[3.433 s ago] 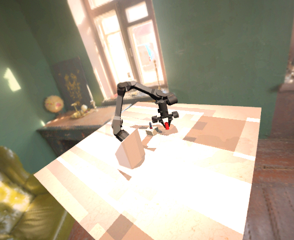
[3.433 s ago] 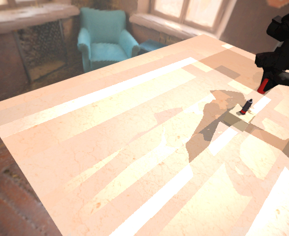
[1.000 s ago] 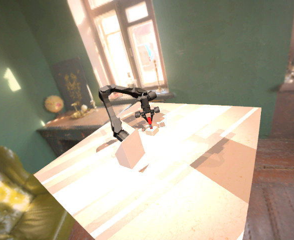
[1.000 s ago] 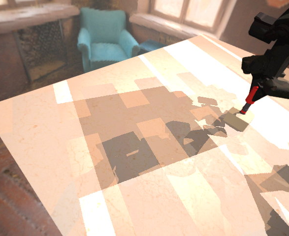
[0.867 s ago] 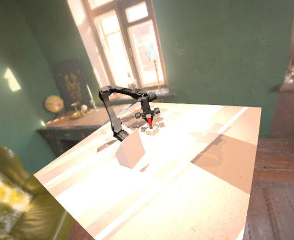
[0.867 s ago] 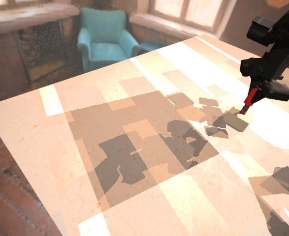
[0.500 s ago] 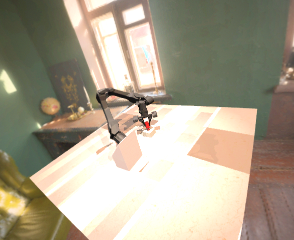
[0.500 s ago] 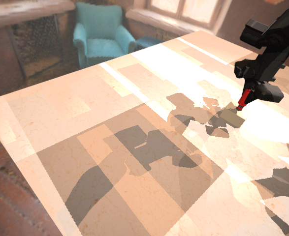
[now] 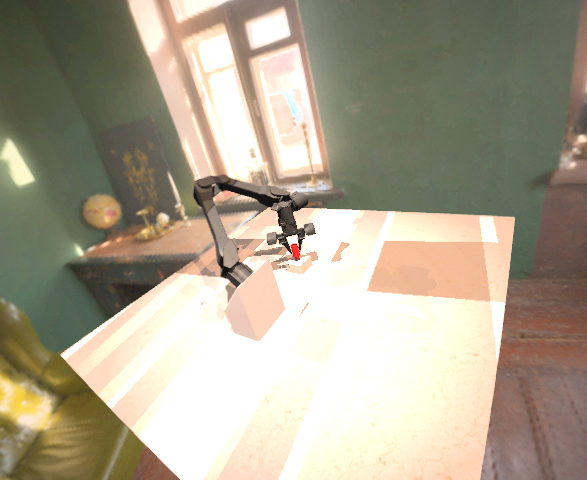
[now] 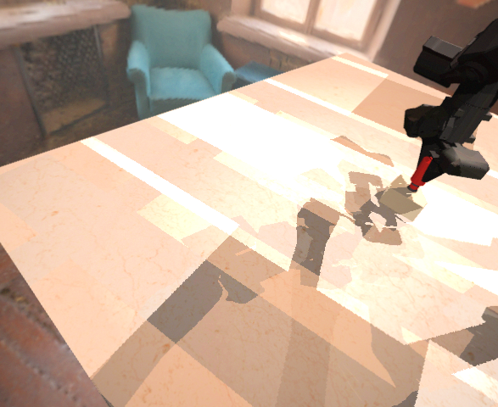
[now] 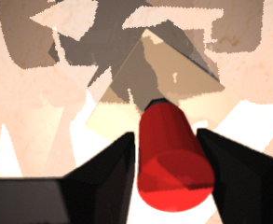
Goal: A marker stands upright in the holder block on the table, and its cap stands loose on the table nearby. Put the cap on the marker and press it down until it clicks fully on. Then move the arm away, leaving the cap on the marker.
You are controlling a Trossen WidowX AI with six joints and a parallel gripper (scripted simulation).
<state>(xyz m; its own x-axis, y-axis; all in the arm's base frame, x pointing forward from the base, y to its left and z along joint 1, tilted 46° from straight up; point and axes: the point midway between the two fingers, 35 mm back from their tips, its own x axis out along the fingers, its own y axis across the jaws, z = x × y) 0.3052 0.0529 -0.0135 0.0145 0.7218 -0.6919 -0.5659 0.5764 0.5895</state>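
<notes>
The red cap lies 10 mm above my gripper tip. Also, from my gripper tip: pale holder block (50 mm below).
</notes>
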